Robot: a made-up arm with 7 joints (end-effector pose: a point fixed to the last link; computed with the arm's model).
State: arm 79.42 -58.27 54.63 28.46 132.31 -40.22 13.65
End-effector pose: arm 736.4 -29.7 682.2 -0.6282 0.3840 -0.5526 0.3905
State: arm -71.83 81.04 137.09 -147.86 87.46 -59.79 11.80
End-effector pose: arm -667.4 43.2 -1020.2 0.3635 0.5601 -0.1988 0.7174
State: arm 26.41 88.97 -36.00 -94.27 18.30 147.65 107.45
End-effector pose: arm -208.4 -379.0 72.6 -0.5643 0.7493 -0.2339 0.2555
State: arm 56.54 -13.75 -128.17 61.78 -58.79 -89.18 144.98
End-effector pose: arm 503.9 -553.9 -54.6 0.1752 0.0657 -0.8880 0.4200
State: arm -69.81 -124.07 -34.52 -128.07 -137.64 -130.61 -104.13
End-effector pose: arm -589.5 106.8 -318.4 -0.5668 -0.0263 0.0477 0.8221
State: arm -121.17 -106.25 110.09 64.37 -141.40 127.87 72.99
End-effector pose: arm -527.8 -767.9 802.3 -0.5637 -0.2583 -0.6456 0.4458
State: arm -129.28 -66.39 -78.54 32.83 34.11 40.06 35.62
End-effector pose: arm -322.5 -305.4 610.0 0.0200 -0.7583 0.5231 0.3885
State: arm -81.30 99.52 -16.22 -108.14 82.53 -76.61 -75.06
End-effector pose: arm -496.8 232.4 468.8 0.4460 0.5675 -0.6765 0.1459
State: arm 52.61 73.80 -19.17 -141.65 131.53 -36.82 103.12
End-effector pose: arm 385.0 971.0 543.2 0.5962 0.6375 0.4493 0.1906
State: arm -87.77 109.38 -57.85 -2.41 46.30 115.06 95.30
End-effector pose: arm 114.4 736.1 -537.5 0.8170 0.3779 -0.4269 0.0863
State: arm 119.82 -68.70 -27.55 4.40 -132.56 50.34 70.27
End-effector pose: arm 768.7 -583.8 -569.1 0.4290 -0.0149 -0.4990 0.7529
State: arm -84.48 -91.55 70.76 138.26 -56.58 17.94 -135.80
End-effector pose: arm -588.1 -289.9 -207.2 -0.9178 -0.0686 -0.2571 0.2947
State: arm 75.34 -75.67 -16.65 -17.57 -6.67 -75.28 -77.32
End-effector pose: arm 142.9 379.7 -79.6 -0.9332 -0.3077 0.1537 0.1039
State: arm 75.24 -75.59 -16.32 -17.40 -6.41 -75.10 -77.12
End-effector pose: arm 143.3 382.4 -79.6 -0.9334 -0.3074 0.1506 0.1074
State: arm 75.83 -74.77 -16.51 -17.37 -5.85 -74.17 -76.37
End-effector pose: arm 146.5 385.3 -72.2 -0.9326 -0.3037 0.1503 0.1238
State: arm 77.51 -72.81 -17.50 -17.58 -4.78 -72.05 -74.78
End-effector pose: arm 154.8 387.7 -53.3 -0.9297 -0.2941 0.1532 0.1601
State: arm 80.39 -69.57 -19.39 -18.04 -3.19 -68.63 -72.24
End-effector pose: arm 169.5 387.1 -19.9 -0.9223 -0.2782 0.1559 0.2185
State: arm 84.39 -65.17 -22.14 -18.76 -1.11 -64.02 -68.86
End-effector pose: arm 191.3 379.0 27.8 -0.9076 -0.2556 0.1528 0.2958
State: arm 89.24 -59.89 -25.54 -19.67 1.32 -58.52 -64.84
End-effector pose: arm 218.4 358.2 87.4 -0.8837 -0.2281 0.1380 0.3848
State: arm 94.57 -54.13 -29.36 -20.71 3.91 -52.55 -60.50
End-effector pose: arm 245.9 321.2 152.8 -0.8503 -0.1979 0.1089 0.4753
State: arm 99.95 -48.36 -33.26 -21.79 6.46 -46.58 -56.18
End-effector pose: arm 267.8 269.5 216.5 -0.8102 -0.1680 0.0674 0.5575
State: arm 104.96 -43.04 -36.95 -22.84 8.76 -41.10 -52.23
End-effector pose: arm 279.6 210.0 271.3 -0.7682 -0.1412 0.0201 0.6242
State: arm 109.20 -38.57 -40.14 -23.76 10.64 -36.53 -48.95
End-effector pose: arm 281.0 152.7 313.2 -0.7296 -0.1199 -0.0249 0.6728
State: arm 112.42 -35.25 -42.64 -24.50 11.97 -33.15 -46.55
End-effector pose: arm 276.0 106.4 341.3 -0.6992 -0.1051 -0.0604 0.7046
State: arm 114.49 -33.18 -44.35 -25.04 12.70 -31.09 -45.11
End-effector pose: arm 269.5 75.9 357.2 -0.6798 -0.0970 -0.0821 0.7224
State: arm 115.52 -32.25 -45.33 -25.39 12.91 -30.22 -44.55
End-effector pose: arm 264.9 61.2 363.7 -0.6710 -0.0943 -0.0900 0.7299
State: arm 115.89 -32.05 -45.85 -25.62 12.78 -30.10 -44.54
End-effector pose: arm 262.5 56.7 364.9 -0.6693 -0.0950 -0.0889 0.7316
